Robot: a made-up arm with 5 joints. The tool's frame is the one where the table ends. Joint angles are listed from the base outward.
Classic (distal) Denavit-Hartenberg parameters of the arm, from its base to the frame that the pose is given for. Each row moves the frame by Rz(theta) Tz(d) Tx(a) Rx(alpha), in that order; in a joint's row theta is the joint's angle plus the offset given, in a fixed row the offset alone. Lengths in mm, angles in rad.
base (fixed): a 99; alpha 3.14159; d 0; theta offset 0
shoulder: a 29; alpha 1.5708; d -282; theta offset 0
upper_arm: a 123.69; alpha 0; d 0; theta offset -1.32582
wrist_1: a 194.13; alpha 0; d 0; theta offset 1.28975
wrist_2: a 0; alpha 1.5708; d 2; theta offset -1.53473
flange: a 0; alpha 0; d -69; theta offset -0.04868
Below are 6 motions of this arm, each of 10 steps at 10 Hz.
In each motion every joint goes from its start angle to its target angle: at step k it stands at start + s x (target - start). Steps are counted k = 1, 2, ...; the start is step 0. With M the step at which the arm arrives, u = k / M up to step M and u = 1 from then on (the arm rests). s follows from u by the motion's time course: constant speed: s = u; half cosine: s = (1 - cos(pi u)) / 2; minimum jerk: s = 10 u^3 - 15 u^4 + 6 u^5.
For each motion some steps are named. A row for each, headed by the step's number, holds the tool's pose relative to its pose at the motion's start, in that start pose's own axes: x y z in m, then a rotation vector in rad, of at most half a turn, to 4 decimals.
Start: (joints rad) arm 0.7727 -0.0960 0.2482 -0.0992 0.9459
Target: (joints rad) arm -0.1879 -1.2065 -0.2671 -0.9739 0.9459
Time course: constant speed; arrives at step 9
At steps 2, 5, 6, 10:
2: 0.1091 -0.0466 0.0554 -0.3012 -0.5100 -0.0482
5: 0.1797 -0.1226 0.2127 -0.7692 -1.2065 -0.3460
6: 0.1692 -0.1483 0.2685 -0.9352 -1.3995 -0.5055
10: 0.0465 -0.2089 0.3866 -1.4823 -1.7616 -1.1537

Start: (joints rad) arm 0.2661 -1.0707 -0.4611 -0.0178 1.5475
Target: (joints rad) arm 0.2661 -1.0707 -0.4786 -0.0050 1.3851
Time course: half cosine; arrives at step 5
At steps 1, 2, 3, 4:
1: 0.0000 -0.0004 0.0000 -0.0004 0.0000 -0.0155
2: 0.0001 -0.0013 0.0000 -0.0016 -0.0002 -0.0561
3: 0.0002 -0.0024 0.0001 -0.0031 -0.0004 -0.1063
4: 0.0002 -0.0034 0.0001 -0.0042 -0.0006 -0.1469

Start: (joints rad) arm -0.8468 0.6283 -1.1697 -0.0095 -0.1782
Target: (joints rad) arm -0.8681 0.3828 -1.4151 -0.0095 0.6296
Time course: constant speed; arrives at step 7
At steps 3, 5, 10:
3: 0.0652 0.0179 0.0095 0.0186 -0.2107 0.3393
5: 0.1074 0.0290 0.0229 -0.0103 -0.3554 0.5609
10: 0.1476 0.0391 0.0416 -0.0735 -0.4986 0.7758

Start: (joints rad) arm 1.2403 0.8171 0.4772 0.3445 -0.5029
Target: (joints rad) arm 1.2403 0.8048 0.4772 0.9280 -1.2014
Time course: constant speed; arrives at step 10
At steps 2, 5, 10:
2: -0.0065 -0.0040 0.0009 -0.0666 0.0930 -0.1395
5: -0.0160 -0.0098 0.0039 -0.1906 0.2146 -0.3469
10: -0.0306 -0.0188 0.0131 -0.4568 0.3618 -0.6791

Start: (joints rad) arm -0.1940 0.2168 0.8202 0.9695 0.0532
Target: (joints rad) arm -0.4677 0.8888 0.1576 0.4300 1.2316
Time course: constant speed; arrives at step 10
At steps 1, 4, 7, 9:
1: 0.0118 0.0046 -0.0006 -0.0142 -0.0523 0.1429
4: 0.0457 0.0217 -0.0050 -0.0860 -0.1999 0.5733
7: 0.0761 0.0429 -0.0132 -0.2016 -0.3324 1.0016
9: 0.0937 0.0589 -0.0208 -0.3040 -0.4109 1.2828

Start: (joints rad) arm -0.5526 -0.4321 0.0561 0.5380 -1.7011
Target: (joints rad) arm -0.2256 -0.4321 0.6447 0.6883 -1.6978
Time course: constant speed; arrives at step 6
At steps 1, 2, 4, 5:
1: 0.0182 -0.0221 -0.0088 -0.1117 -0.0742 -0.0115
2: 0.0368 -0.0450 -0.0140 -0.2235 -0.1469 -0.0296
4: 0.0728 -0.0924 -0.0142 -0.4471 -0.2857 -0.0853
5: 0.0892 -0.1165 -0.0092 -0.5586 -0.3510 -0.1227

